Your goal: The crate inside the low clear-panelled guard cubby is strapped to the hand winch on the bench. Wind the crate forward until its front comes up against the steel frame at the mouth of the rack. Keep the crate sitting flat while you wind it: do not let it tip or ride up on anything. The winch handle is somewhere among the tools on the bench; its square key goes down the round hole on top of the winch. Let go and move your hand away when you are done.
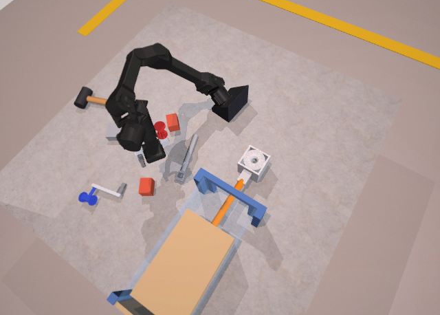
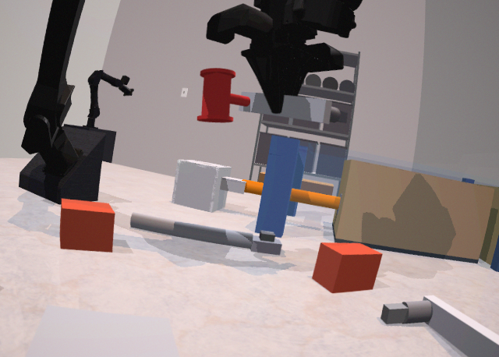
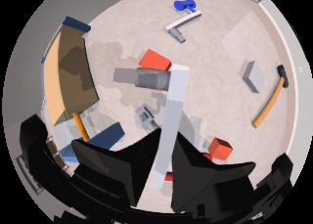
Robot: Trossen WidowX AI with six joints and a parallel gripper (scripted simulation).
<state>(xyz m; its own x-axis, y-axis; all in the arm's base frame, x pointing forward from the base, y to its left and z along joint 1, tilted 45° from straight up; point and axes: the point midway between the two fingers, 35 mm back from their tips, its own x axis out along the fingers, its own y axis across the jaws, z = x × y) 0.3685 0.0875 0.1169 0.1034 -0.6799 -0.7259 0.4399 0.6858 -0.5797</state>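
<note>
My gripper tip is 20 mm past the crank handle and 10 mm below it. Also, from my gripper tip: frame 60 mm behind, 300 mm to the left, 70 mm below; then red knob 60 mm behind, 10 mm to the right, 10 mm above; then grey block 10 mm ahead, 280 mm to the right, 160 mm below.
</note>
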